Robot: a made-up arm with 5 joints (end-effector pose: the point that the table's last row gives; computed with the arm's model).
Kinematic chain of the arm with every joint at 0, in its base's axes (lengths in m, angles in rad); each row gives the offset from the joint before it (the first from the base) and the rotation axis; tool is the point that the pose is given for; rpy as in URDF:
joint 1: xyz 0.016 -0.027 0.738 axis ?
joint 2: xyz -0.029 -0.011 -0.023 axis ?
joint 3: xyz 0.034 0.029 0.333 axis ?
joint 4: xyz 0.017 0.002 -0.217 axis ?
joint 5: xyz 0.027 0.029 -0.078 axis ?
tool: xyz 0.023 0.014 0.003 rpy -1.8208 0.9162 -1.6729
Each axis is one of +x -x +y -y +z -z.
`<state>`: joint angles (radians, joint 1 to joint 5).
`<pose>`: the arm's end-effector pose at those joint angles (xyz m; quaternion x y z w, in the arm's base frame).
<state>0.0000 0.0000 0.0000 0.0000 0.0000</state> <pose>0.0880 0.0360 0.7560 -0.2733 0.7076 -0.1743 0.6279</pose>
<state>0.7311 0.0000 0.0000 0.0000 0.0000</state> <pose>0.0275 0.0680 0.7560 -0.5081 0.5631 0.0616 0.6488</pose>
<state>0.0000 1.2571 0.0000 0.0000 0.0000</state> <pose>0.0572 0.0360 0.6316 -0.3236 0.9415 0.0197 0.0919</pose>
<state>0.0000 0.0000 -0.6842 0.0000 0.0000</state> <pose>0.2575 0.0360 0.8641 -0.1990 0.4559 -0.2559 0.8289</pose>
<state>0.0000 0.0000 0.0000 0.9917 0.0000</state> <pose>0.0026 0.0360 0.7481 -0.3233 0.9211 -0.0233 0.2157</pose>
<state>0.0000 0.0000 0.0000 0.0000 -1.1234</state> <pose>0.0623 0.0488 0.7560 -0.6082 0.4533 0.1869 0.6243</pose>
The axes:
joint 1: +z
joint 2: +y
joint 3: +y
joint 4: +y
joint 5: -z

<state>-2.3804 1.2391 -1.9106 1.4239 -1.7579</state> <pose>-0.2264 -0.3532 0.5711 0.1928 0.6503 -0.1529 0.7187</pose>
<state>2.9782 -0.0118 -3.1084 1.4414 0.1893</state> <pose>-0.0504 -0.0753 1.3257 -0.0317 0.0390 0.9216 0.3848</pose>
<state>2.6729 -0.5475 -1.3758 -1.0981 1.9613</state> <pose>0.0036 -0.0459 1.1861 -0.3119 -0.5874 -0.7071 0.2402</pose>
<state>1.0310 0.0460 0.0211 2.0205 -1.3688</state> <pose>-0.0742 -0.0328 0.8499 0.4388 -0.5612 -0.5982 0.3670</pose>
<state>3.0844 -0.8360 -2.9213 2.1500 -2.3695</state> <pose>0.3299 -0.1001 1.1343 0.2515 -0.9055 0.2803 0.1959</pose>
